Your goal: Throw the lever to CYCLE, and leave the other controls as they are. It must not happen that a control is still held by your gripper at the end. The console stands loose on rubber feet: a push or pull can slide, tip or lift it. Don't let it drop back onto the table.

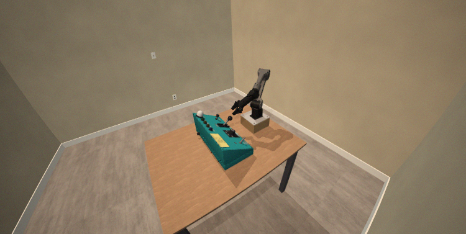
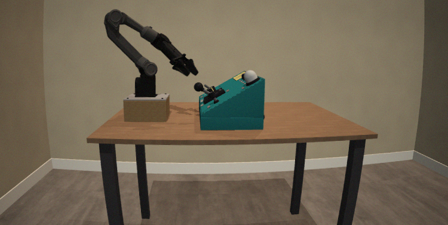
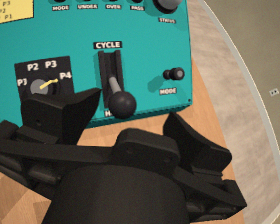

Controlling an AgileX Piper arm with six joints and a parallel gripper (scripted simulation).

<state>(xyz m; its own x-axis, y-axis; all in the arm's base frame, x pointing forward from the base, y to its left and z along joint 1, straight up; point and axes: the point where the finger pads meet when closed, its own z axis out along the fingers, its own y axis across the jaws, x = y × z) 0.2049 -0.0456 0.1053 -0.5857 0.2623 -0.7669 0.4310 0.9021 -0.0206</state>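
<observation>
The teal console lies 12 cm ahead of my hand, 6 cm to the left of it and 11 cm below it. Round my hand: rotary selector 9 cm ahead, 11 cm to the left, 9 cm below; toggle 8 cm ahead, 24 cm to the left, 9 cm below.
</observation>
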